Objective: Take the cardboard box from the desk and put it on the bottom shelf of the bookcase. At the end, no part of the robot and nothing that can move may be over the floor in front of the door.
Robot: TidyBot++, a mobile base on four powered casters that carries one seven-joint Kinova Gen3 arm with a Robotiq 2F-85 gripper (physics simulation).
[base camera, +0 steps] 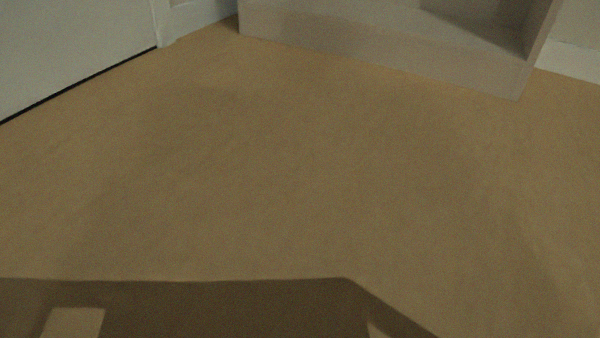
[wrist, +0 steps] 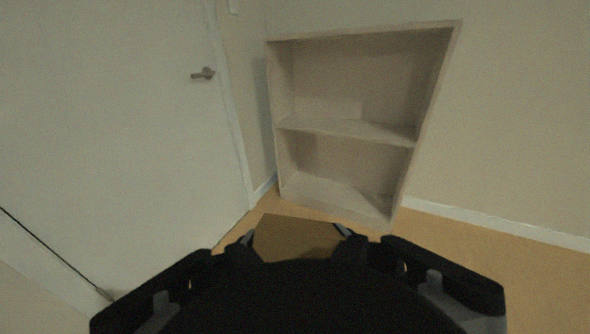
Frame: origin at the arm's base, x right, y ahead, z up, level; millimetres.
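Seen in the pictures: gripper, fingertip midpoint: (wrist: 295, 237).
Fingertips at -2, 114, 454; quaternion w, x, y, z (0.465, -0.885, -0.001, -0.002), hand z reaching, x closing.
Note:
A point is followed by its place in that frame, as x, y, z.
My gripper (wrist: 295, 237) @(-2, 114, 454) is shut on the cardboard box (wrist: 297, 237) @(-1, 84, 492), a brown box whose top part shows between the fingertips in the wrist view; its lower part is hidden behind the gripper body. The pale wooden bookcase (wrist: 346, 129) (base camera: 390, 62) @(305, 890, -382) stands ahead, a little right of the middle in the wrist view. Its bottom shelf (wrist: 330, 192) @(273, 1046, -297) shows beyond and above the held box in the picture, with no object seen on it. The box is apart from the bookcase. In the base camera view the bookcase's low front board shows at the top.
The white door (wrist: 125, 125) @(-550, 633, 409) (base camera: 65, 45) @(-455, 802, -300) is shut at the left, with a lever handle (wrist: 203, 74) @(-346, 892, 528). A narrow piece of wall lies between door and bookcase. A wall with a white baseboard (wrist: 500, 222) @(1241, 698, -330) (base camera: 570, 62) @(869, 908, -356) runs to the right of the bookcase. A dark shadow lies on the near floor.

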